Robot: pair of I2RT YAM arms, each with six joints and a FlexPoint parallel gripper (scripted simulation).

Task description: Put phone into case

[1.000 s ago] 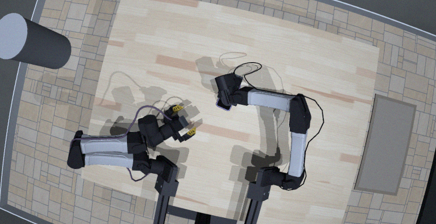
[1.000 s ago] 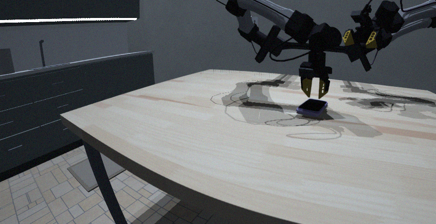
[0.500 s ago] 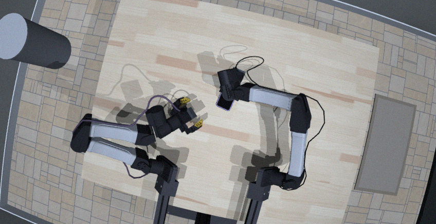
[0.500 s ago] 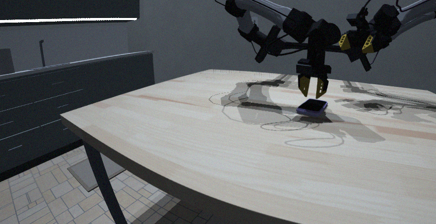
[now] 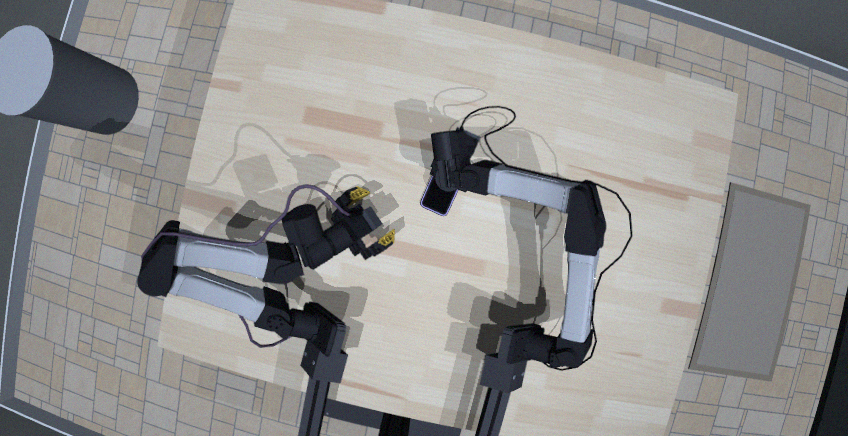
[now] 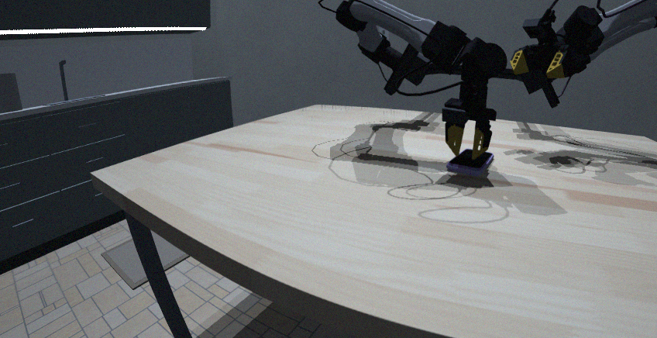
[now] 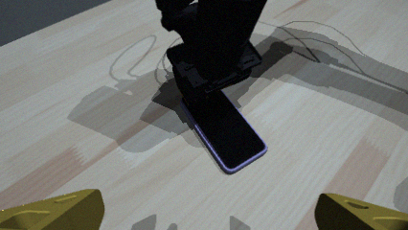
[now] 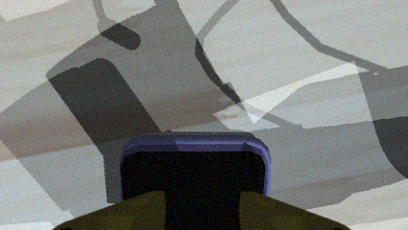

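My right gripper is now 5 cm past the black phone, 2 cm to the right of it and 3 cm above it.
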